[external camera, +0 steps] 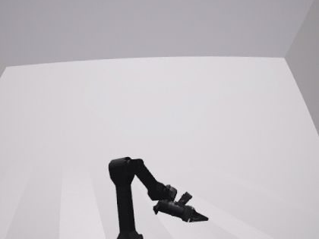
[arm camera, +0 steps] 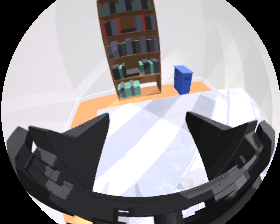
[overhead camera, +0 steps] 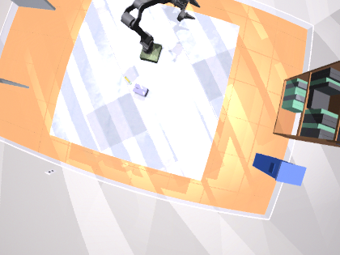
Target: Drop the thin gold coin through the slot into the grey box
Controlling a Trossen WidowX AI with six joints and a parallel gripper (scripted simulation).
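The gold coin lies 520 mm ahead of my gripper tip, 290 mm to the right of it and 240 mm below it.
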